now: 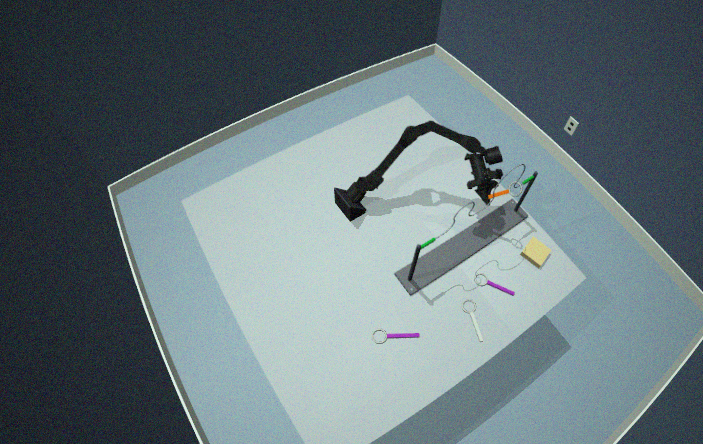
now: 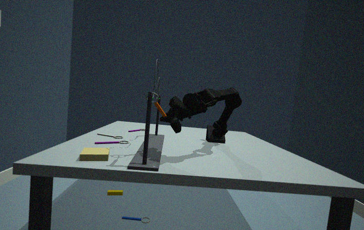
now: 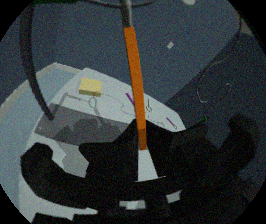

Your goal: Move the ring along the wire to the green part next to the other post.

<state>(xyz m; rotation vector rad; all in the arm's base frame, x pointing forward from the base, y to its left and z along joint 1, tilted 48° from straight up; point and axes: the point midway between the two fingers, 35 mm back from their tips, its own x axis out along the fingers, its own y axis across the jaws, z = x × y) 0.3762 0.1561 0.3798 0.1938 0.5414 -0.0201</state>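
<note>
Right now the orange-handled ring is 20 mm ahead of my gripper tip, 50 mm to the left of it and 70 mm above it. The rest, counted from my gripper tip: yellow block (280 mm ahead, 570 mm to the right, 650 mm below); blue-handled ring (70 mm ahead, 260 mm to the right, 660 mm below); white-handled ring (280 mm ahead, 300 mm to the right, 160 mm below).
</note>
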